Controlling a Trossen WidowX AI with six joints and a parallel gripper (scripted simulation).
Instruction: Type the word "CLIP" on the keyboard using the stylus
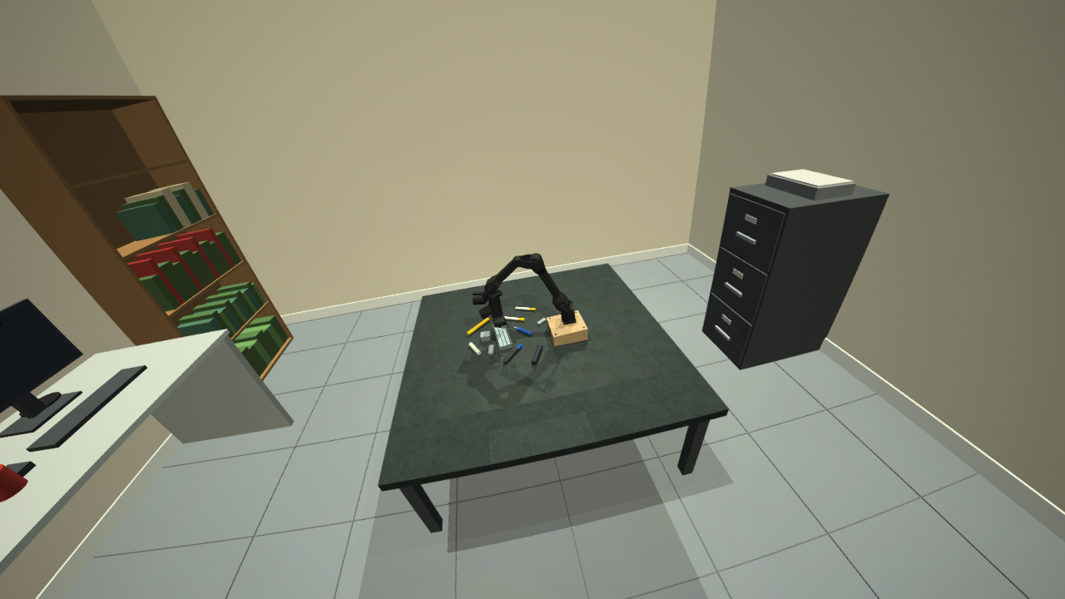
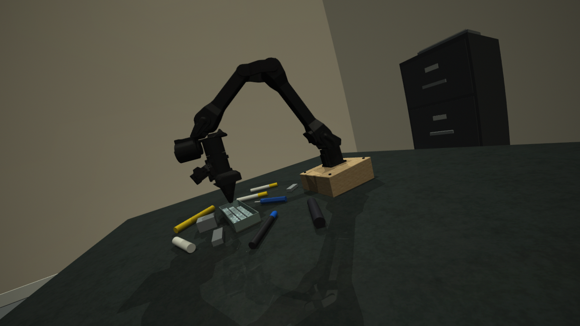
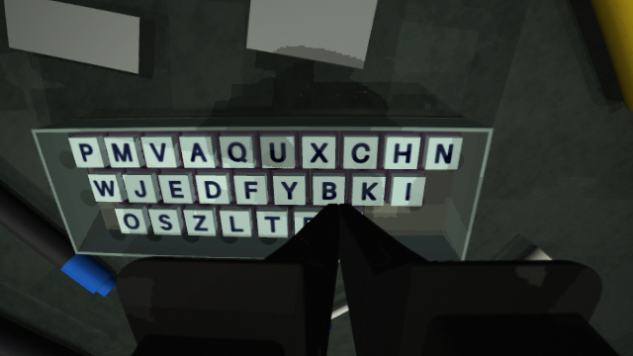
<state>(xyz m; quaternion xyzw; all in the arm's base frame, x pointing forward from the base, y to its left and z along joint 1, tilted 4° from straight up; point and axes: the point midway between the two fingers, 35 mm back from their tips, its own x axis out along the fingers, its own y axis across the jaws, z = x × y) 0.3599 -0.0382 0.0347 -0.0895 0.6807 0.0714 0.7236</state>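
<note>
Right now my gripper tip is 10 cm past the blue stylus, 3 cm above it and 1 cm to the left of it. Round my gripper tip: grey block: 8 cm ahead, 3 cm to the left, 3 cm below; yellow marker: 13 cm ahead, 8 cm to the right, 3 cm below; white cylinder: 13 cm ahead, 11 cm to the left, 3 cm below.
</note>
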